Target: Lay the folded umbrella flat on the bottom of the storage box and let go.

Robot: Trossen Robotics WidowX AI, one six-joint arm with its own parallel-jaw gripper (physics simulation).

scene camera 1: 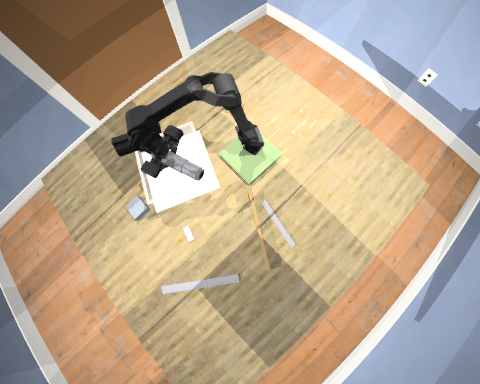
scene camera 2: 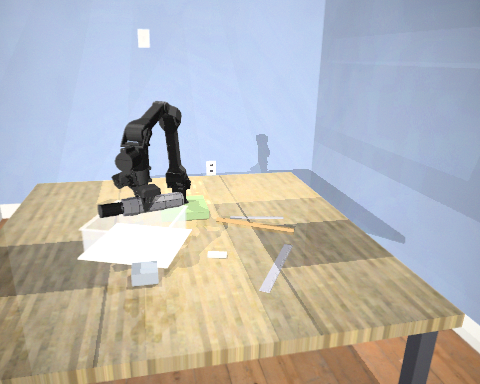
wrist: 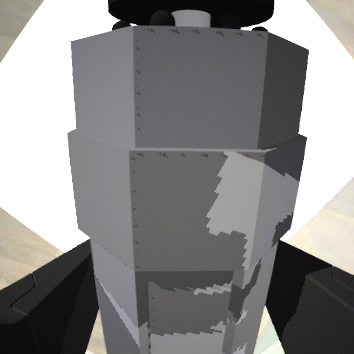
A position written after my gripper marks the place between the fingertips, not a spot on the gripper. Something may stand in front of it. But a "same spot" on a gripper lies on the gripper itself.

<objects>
My gripper shows in scene camera 1 (171,160), in scene camera 2 and in the wrist view. A storage box shows in scene camera 1 (170,186), in scene camera 2 and in the wrist view. One and the same spot on the storage box: (wrist: 45,223) is (scene camera 2: 172,249). The same spot on my gripper: (wrist: 58,300) is (scene camera 2: 142,202).
</objects>
